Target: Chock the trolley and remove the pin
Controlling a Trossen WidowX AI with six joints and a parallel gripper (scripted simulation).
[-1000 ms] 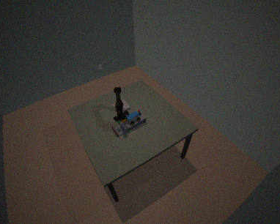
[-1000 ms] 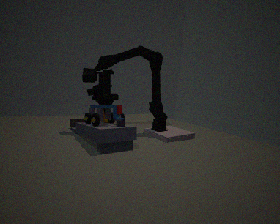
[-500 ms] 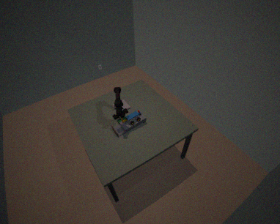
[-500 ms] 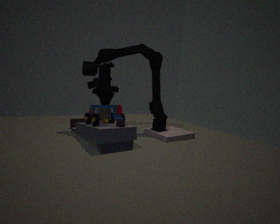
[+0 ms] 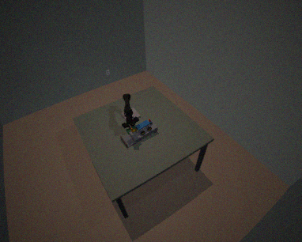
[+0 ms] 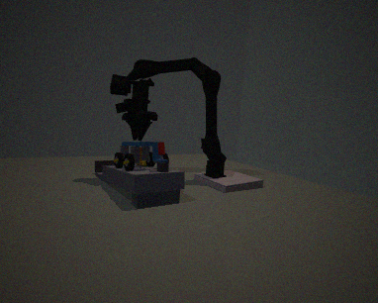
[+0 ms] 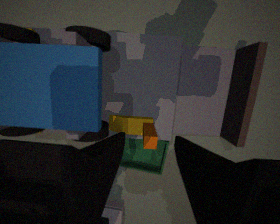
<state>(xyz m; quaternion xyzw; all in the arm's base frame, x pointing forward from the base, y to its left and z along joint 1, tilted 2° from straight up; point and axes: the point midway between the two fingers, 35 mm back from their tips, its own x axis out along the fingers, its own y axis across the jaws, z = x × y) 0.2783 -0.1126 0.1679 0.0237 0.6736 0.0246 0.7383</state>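
The red-headed stop pin lies 20 mm ahead of my gripper tip, 230 mm to the left of it and 20 mm below it. Also, from my gripper tip: yellow chock: 10 mm behind, 30 mm to the left, 70 mm below; grey ramp: 40 mm ahead, 120 mm to the left, 100 mm below; blue trolley: 40 mm ahead, 130 mm to the left, 30 mm below.
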